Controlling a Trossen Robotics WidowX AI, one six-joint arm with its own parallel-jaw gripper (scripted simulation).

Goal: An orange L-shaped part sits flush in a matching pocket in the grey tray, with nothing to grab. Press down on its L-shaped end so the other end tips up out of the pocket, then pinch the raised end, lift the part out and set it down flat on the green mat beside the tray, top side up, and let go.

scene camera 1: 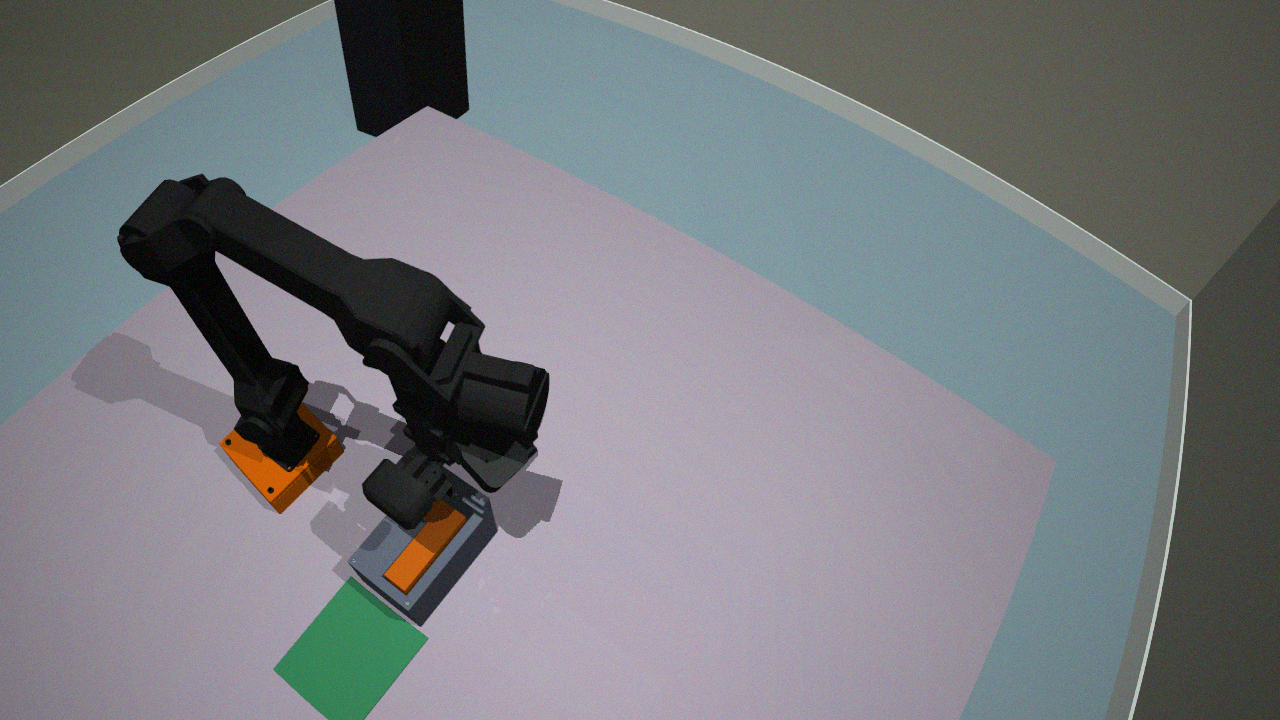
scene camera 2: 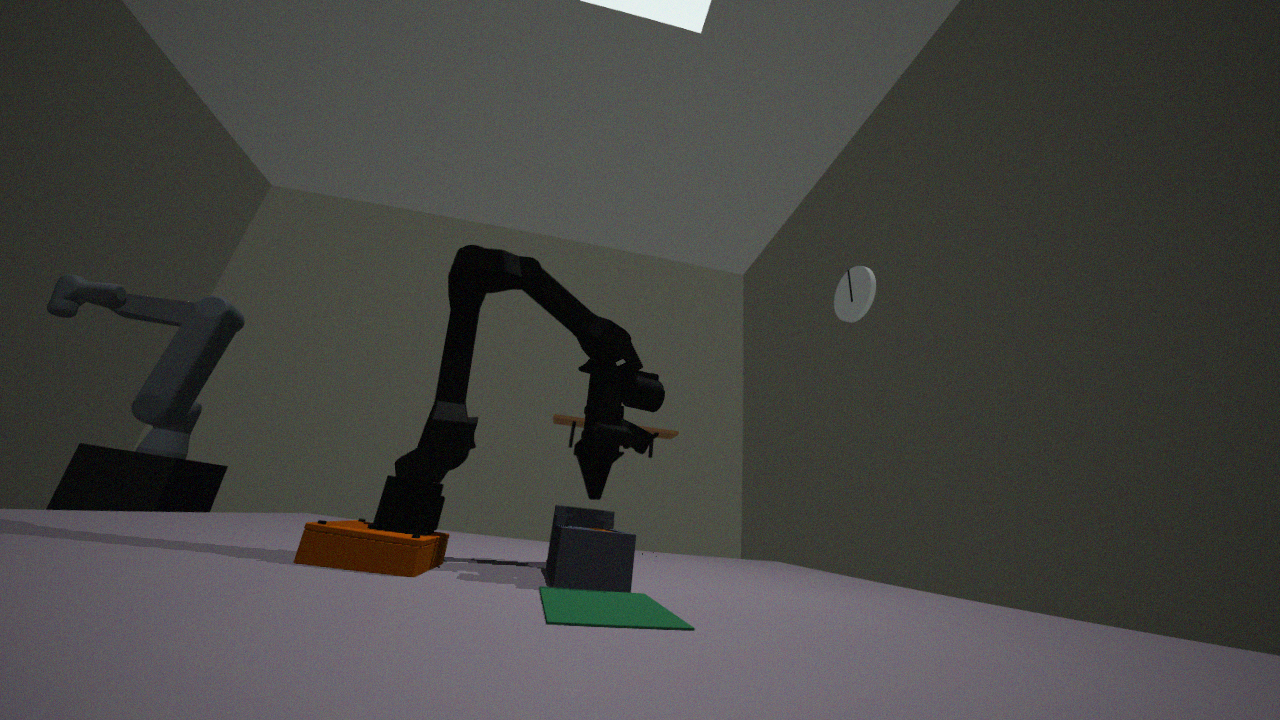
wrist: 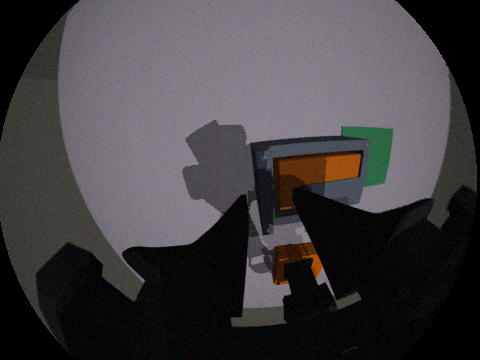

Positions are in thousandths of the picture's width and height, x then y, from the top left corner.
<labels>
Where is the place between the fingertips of my gripper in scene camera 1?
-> At 359, 666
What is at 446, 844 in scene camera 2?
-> A green mat.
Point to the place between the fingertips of my gripper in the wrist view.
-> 561, 546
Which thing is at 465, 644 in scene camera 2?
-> My gripper.
</labels>
